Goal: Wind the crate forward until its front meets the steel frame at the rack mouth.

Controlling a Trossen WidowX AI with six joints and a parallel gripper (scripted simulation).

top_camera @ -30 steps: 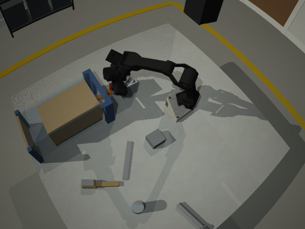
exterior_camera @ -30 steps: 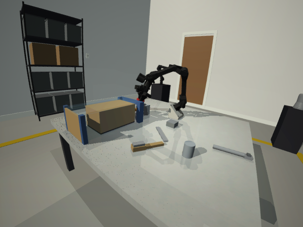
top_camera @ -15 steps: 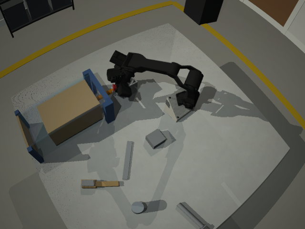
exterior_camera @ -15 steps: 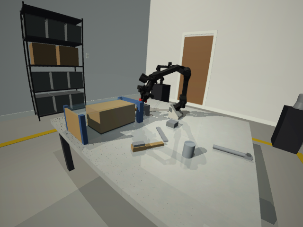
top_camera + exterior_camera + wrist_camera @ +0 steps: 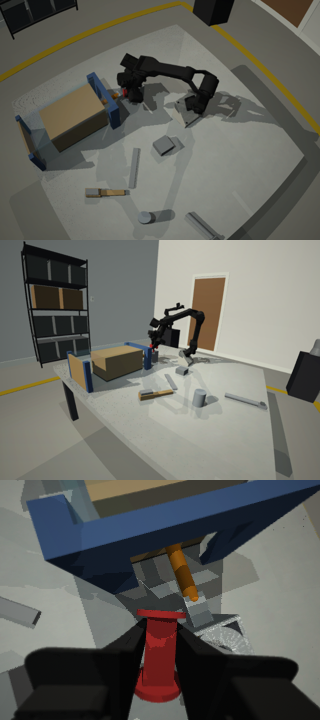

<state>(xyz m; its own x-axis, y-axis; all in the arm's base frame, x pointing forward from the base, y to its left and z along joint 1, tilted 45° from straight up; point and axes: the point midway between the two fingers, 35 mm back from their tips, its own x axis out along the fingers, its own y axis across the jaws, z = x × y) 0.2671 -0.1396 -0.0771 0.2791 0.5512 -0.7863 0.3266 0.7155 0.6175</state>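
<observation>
The winch handle is 40 mm behind my gripper tip, 20 mm to the right of it and 30 mm below it. Round my gripper tip: red knob: 20 mm behind, 10 mm to the left; grey winch: 90 mm behind, 90 mm to the right, 100 mm below; blue frame: 90 mm ahead, 60 mm to the right, 30 mm below.
</observation>
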